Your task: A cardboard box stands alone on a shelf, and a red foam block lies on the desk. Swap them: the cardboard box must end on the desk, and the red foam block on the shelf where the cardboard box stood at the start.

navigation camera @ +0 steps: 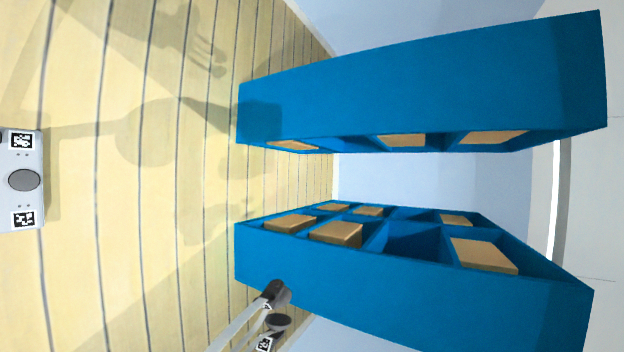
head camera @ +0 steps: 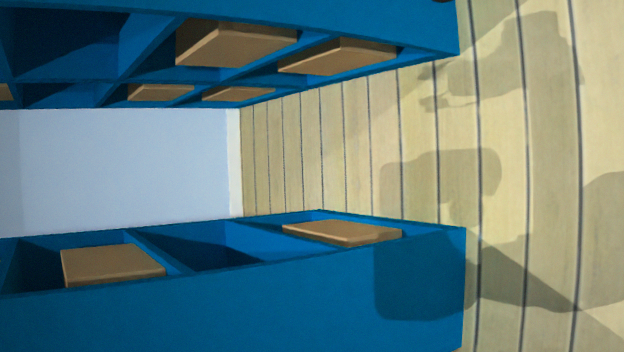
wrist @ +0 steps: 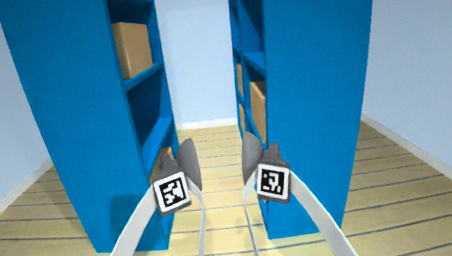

same spot on blue shelf unit: (wrist: 104, 133) = (navigation camera: 332, 112)
